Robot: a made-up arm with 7 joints. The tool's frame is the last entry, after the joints. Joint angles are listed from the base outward.
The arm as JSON. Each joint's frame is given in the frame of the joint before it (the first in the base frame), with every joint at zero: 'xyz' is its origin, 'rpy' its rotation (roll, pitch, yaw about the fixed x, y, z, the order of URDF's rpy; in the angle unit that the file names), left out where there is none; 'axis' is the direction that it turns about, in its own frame. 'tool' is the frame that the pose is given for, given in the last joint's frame.
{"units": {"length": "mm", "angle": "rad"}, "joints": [
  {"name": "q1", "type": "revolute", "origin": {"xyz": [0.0, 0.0, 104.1], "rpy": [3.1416, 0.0, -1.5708]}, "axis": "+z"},
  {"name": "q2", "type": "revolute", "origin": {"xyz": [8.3, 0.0, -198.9], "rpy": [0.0, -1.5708, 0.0]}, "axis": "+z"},
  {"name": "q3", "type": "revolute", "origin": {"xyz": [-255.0, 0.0, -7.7], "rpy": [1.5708, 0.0, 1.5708]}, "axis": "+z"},
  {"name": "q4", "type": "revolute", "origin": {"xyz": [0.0, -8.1, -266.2], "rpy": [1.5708, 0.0, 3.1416]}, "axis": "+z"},
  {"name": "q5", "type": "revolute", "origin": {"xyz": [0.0, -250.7, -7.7], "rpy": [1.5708, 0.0, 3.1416]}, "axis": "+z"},
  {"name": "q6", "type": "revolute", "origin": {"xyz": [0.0, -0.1, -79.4], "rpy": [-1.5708, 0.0, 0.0]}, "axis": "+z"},
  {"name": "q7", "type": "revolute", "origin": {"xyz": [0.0, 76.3, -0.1], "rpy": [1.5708, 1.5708, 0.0]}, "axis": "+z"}
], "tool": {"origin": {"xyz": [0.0, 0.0, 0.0], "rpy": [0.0, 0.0, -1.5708]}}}
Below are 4 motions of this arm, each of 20 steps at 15 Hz.
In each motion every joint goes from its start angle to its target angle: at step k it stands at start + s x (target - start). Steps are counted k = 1, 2, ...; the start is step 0. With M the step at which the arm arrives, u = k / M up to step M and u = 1 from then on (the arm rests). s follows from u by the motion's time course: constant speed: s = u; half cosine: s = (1 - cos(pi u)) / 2; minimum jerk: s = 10 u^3 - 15 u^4 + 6 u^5.
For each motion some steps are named. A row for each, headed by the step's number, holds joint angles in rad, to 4 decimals.
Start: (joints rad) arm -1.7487 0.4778 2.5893 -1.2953 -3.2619 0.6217 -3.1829
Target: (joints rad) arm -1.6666 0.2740 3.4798 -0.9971 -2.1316 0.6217 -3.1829
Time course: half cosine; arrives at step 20
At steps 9, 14, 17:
9: -1.7141 0.3918 2.9649 -1.1695 -2.7852 0.6217 -3.1829
14: -1.6835 0.3160 3.2963 -1.0586 -2.3646 0.6217 -3.1829
17: -1.6711 0.2851 3.4313 -1.0134 -2.1932 0.6217 -3.1829

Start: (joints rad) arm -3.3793 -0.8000 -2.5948 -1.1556 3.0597 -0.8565 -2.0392
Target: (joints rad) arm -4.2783 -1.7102 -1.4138 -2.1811 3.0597 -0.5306 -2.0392
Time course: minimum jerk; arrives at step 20
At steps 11, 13, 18, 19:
11: -3.9125 -1.3399 -1.8943 -1.7639 3.0597 -0.6632 -2.0392
13: -4.0669 -1.4961 -1.6915 -1.9399 3.0597 -0.6072 -2.0392
18: -4.2706 -1.7024 -1.4239 -2.1723 3.0597 -0.5334 -2.0392
19: -4.2773 -1.7091 -1.4152 -2.1799 3.0597 -0.5310 -2.0392

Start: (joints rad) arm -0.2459 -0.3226 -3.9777 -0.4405 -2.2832 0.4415 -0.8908
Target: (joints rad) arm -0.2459 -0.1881 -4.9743 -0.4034 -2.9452 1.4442 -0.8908
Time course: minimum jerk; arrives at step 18
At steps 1, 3, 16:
1: -0.2459 -0.3224 -3.9793 -0.4404 -2.2842 0.4431 -0.8908
3: -0.2459 -0.3178 -4.0131 -0.4392 -2.3067 0.4771 -0.8908
16: -0.2459 -0.1897 -4.9628 -0.4038 -2.9376 1.4326 -0.8908

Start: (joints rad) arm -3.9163 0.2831 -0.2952 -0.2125 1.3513 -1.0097 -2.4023
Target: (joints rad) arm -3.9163 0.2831 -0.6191 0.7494 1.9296 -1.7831 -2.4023
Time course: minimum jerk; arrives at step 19
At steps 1, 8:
1: -3.9163 0.2831 -0.2956 -0.2112 1.3521 -1.0107 -2.4023
8: -3.9163 0.2831 -0.4100 0.1284 1.5563 -1.2838 -2.4023

